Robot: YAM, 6 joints.
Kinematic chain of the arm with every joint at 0, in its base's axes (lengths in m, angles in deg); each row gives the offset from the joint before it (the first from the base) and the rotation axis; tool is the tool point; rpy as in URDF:
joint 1: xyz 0 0 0.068 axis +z
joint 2: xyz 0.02 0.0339 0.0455 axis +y
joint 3: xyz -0.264 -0.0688 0 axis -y
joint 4: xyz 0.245 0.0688 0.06 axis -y
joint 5: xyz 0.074 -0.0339 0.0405 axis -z
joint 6: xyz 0.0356 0 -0.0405 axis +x
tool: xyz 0 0 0 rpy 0 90 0
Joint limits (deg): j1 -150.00..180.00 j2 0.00..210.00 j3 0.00..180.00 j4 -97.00..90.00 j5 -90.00..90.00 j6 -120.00..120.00
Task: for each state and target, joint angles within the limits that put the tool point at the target. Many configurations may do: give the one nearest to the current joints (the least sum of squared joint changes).
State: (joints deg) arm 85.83 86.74 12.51 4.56 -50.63 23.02
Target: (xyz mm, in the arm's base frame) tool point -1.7 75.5 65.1
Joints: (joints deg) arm 67.20 72.25 2.61 -27.91 -59.98 23.02
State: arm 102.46 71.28 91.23 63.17 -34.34 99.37
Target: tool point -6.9 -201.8 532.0
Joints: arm 94.51 24.86 80.13 79.51 -39.73 99.37
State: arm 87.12 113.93 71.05 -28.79 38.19 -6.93
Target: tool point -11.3 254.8 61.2
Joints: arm 97.35 112.40 47.35 -38.62 36.92 -6.93
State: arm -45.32 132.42 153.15 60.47 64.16 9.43
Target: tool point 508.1 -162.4 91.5
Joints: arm -14.04 152.54 99.73 63.27 74.43 9.43
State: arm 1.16 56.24 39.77 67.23 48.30 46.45
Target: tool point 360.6 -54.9 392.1
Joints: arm -4.86 93.23 69.37 60.13 42.70 46.45
